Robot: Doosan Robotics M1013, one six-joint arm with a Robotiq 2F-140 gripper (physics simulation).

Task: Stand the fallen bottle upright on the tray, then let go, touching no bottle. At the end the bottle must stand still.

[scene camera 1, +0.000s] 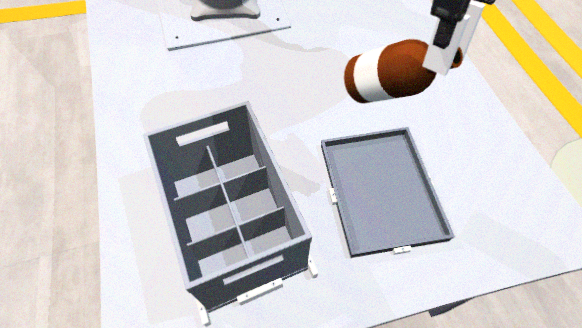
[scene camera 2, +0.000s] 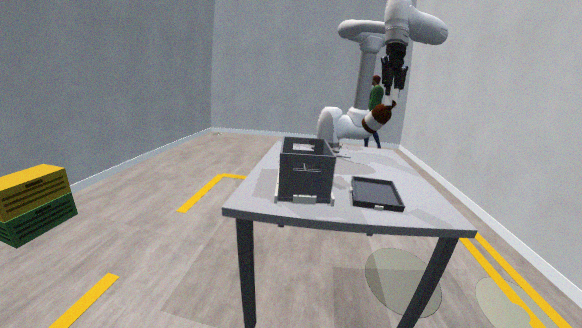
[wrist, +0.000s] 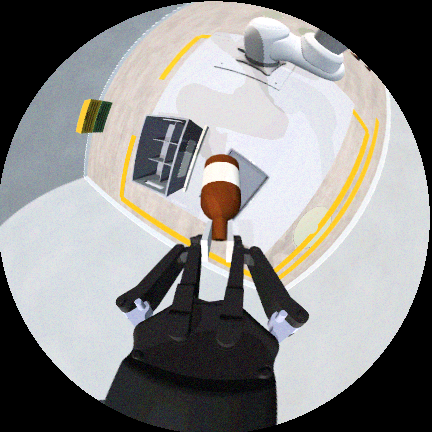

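Pixels of known places: gripper, fingertip midpoint: [scene camera 1: 442, 63] [scene camera 2: 390, 106] [wrist: 219, 228]; arm's base, origin of the base link: [wrist: 261, 59].
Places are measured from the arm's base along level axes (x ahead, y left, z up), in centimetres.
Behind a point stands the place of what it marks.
Observation:
The brown bottle with a white band [scene camera 1: 407, 67] {z 33.8, x 61.4, y 26.7 cm} [scene camera 2: 381, 115] {z 30.7, x 62.7, y 27.6 cm} [wrist: 220, 197] {z 34.4, x 57.5, y 27.3 cm} is held in the air, well above the table and clear of the tray. It is tilted, with its base lower than its neck and pointing left in both scene views. My gripper [scene camera 1: 451, 56] {z 34.4, x 61.8, y 30.7 cm} [scene camera 2: 392, 97] {z 34.4, x 61.8, y 30.7 cm} [wrist: 219, 228] {z 34.4, x 61.8, y 30.7 cm} is shut on the bottle's neck; its pale finger pads stand on both sides of it. The grey tray [scene camera 1: 385, 195] {z -0.8, x 62.9, y 31.1 cm} [scene camera 2: 377, 192] {z -0.8, x 59.5, y 31.5 cm} [wrist: 257, 177] {z -0.8, x 51.7, y 35.8 cm} lies flat on the table with no bottle on it. In the wrist view the bottle hides part of the tray.
A tall dark divided crate [scene camera 1: 295, 259] {z 8.1, x 76.7, y 11.4 cm} [scene camera 2: 306, 182] {z 6.5, x 78.7, y 5.1 cm} [wrist: 191, 136] {z 9.2, x 54.8, y 7.0 cm} stands left of the tray in the scene views. The arm's base [scene camera 1: 225, 9] {z 2.2, x 7.9, y 0.2 cm} is at the table's far end. A person in green [scene camera 2: 375, 98] stands behind the table. Yellow and green boxes [scene camera 2: 37, 200] are far left.

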